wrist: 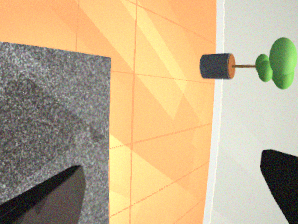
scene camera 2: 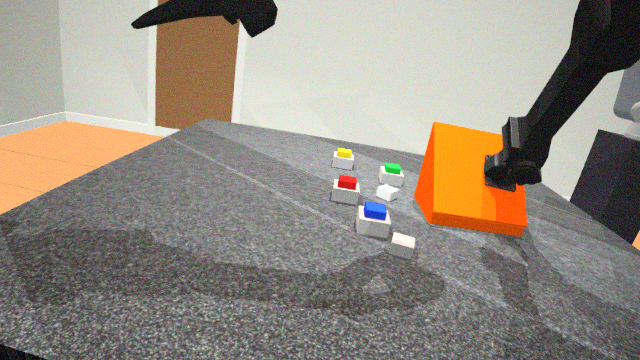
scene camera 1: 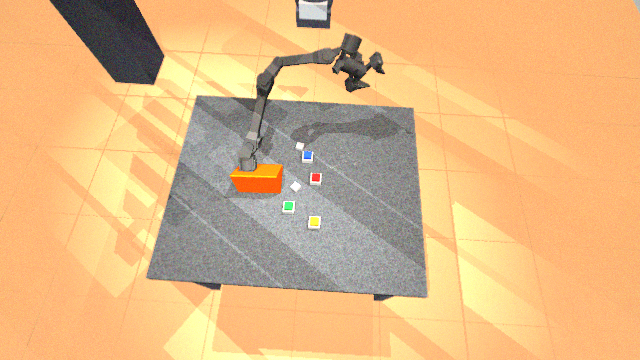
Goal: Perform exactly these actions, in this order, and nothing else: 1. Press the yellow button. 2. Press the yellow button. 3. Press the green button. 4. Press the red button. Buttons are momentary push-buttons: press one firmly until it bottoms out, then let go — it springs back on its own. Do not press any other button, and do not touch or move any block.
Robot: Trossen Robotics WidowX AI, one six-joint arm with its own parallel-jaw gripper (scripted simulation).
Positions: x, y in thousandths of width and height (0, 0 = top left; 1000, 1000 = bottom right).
Labels:
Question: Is my gripper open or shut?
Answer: Open.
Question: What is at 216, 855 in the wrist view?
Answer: My gripper.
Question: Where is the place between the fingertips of my gripper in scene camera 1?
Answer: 590, 221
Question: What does my gripper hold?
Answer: Nothing.

